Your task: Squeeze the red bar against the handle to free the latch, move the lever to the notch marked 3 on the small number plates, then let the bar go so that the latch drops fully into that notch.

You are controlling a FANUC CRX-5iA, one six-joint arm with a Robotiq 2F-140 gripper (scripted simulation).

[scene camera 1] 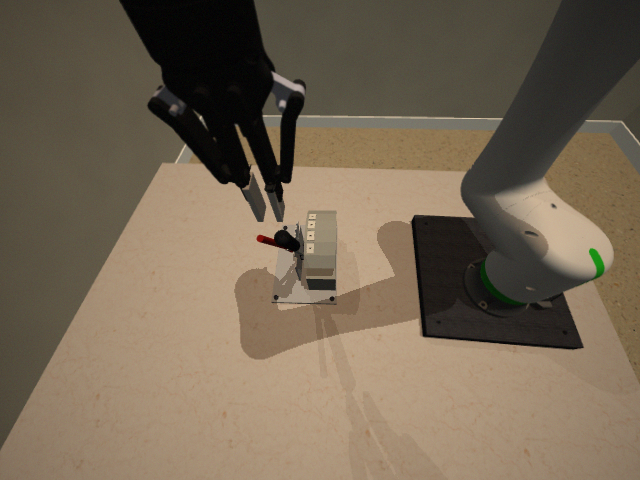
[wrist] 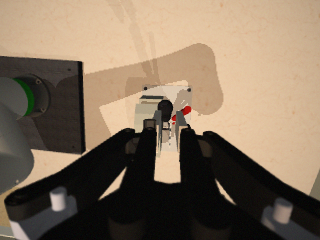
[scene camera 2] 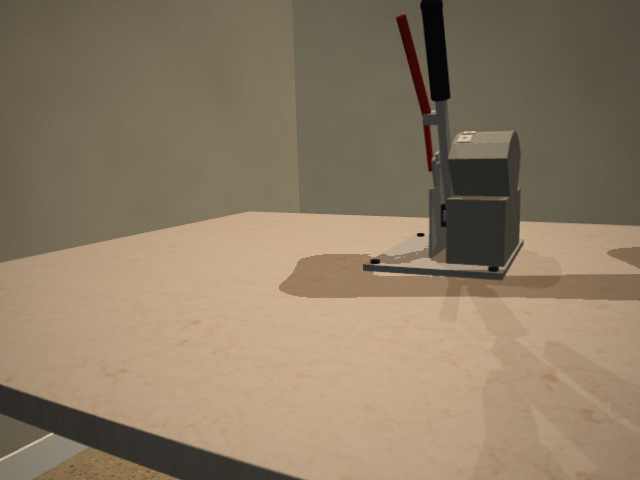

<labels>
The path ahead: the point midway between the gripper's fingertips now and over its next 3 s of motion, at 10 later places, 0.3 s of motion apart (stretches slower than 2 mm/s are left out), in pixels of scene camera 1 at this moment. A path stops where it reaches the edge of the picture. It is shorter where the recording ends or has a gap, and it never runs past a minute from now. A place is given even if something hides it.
The gripper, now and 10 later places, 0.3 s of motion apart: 271, 213; 270, 210; 270, 212; 271, 214; 272, 216; 273, 220; 274, 222; 274, 223; 275, 224; 276, 228; 279, 234
</labels>
